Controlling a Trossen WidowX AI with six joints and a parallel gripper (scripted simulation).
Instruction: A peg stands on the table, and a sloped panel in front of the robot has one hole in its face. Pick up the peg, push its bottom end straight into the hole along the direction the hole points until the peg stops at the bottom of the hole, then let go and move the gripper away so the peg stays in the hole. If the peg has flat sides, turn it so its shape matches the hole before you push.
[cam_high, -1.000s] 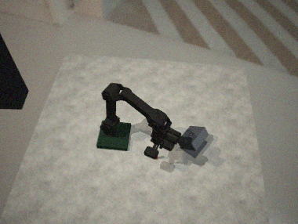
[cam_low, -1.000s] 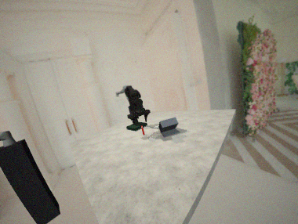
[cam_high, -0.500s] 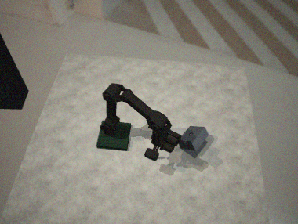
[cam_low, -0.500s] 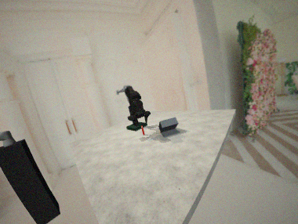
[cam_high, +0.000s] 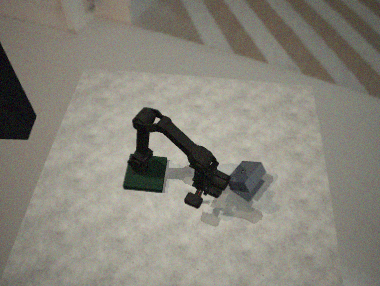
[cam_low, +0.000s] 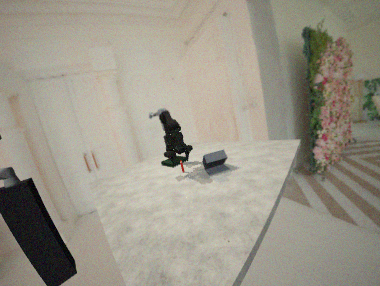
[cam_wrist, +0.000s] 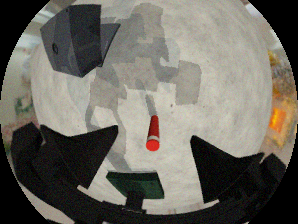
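The red peg is 1 cm below my gripper tip. The rest, counted from my gripper tip: grey sloped panel (19 cm ahead, 10 cm to the left, 1 cm below).
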